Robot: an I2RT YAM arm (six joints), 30 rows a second.
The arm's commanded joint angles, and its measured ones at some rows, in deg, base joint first. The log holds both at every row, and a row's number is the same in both.
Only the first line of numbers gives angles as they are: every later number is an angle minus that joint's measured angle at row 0.
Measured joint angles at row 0:
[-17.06 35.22 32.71 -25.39 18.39 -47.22]
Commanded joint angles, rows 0 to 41:
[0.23 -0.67 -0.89 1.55 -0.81 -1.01]
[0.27 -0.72 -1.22 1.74 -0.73 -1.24]
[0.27 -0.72 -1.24 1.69 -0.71 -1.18]
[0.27 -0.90 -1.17 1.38 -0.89 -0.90]
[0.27 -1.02 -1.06 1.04 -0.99 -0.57]
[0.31 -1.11 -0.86 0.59 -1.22 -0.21]
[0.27 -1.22 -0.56 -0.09 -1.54 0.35]
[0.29 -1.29 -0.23 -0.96 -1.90 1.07]
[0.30 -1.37 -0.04 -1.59 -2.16 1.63]
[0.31 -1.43 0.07 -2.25 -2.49 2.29]
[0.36 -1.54 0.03 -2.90 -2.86 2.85]
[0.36 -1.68 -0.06 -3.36 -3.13 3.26]
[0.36 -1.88 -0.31 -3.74 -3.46 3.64]
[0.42 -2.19 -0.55 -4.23 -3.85 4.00]
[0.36 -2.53 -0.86 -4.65 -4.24 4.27]
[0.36 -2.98 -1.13 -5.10 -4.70 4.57]
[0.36 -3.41 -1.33 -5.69 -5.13 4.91]
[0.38 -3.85 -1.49 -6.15 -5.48 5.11]
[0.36 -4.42 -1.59 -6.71 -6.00 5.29]
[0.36 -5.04 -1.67 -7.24 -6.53 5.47]
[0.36 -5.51 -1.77 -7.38 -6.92 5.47]
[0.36 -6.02 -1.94 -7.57 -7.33 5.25]
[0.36 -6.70 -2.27 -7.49 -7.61 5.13]
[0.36 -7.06 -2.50 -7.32 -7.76 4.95]
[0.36 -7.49 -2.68 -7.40 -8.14 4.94]
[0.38 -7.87 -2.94 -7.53 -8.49 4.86]
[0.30 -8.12 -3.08 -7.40 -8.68 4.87]
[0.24 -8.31 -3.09 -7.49 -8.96 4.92]
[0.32 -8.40 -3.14 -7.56 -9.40 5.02]
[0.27 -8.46 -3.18 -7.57 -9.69 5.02]
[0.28 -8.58 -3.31 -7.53 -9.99 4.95]
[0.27 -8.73 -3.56 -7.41 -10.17 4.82]
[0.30 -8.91 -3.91 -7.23 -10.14 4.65]
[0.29 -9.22 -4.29 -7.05 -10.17 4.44]
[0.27 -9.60 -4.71 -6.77 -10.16 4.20]
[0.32 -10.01 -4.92 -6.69 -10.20 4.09]
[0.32 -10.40 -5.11 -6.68 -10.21 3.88]
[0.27 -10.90 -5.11 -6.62 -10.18 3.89]
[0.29 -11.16 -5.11 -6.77 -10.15 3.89]
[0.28 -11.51 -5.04 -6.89 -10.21 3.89]
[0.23 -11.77 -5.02 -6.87 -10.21 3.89]
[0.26 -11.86 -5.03 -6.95 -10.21 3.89]
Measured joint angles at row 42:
[0.09 -10.99 -5.25 -6.66 -8.98 3.91]
